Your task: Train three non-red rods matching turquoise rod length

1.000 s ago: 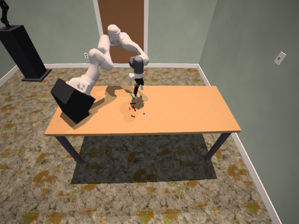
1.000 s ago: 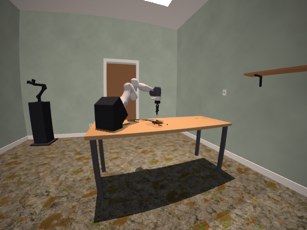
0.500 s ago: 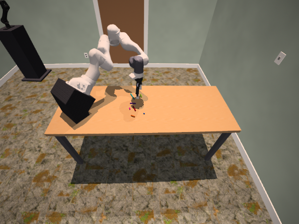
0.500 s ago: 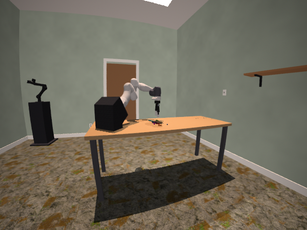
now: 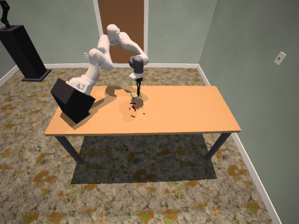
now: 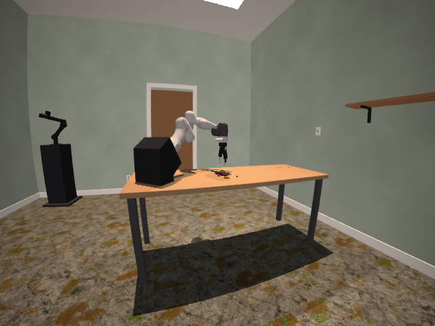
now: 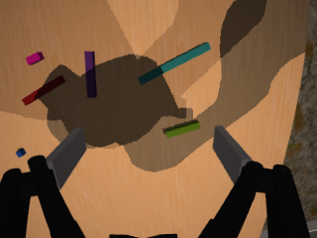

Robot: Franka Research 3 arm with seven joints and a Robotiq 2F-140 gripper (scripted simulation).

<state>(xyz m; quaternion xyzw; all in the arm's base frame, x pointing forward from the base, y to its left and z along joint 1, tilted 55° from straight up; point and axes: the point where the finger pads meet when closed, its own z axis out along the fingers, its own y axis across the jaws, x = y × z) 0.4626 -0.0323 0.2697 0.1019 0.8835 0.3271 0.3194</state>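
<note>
Right now the blue rod is 70 mm ahead of my hand, 210 mm to the right of it and 70 mm below it. The rest, counted from my hand: lime rod 20 mm ahead, 50 mm to the left, 70 mm below; then purple rod 60 mm behind, 80 mm to the right, 70 mm below; then turquoise rod 70 mm behind, 30 mm to the left, 70 mm below.
</note>
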